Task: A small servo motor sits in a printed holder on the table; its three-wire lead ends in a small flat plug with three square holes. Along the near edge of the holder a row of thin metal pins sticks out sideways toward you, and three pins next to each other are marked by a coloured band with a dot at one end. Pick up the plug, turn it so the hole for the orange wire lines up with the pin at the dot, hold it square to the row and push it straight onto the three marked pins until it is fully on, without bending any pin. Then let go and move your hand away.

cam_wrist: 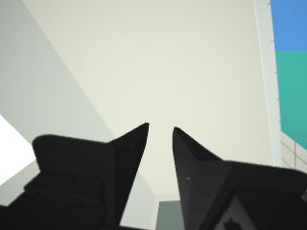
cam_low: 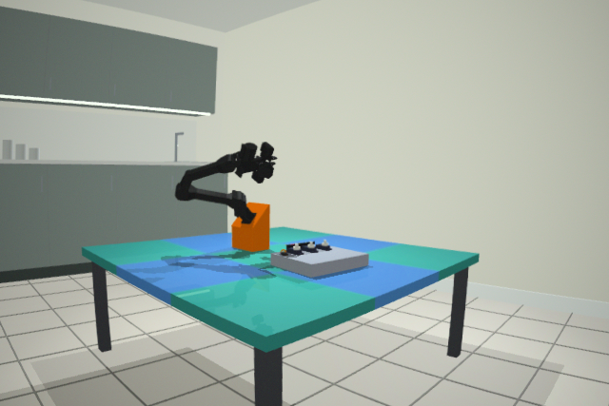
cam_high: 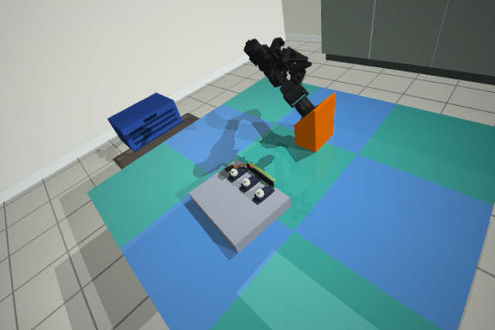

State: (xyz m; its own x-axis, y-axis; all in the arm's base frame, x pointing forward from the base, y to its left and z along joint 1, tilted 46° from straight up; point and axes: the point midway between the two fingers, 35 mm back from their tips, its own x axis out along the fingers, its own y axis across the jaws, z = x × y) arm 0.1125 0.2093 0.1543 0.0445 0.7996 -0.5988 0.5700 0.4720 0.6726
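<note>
The red band is 340 mm below my gripper tip, 220 mm ahead of it and 130 mm to the right of it. Round my gripper tip: grey printed holder 390 mm below, 390 mm ahead, 110 mm to the right.
</note>
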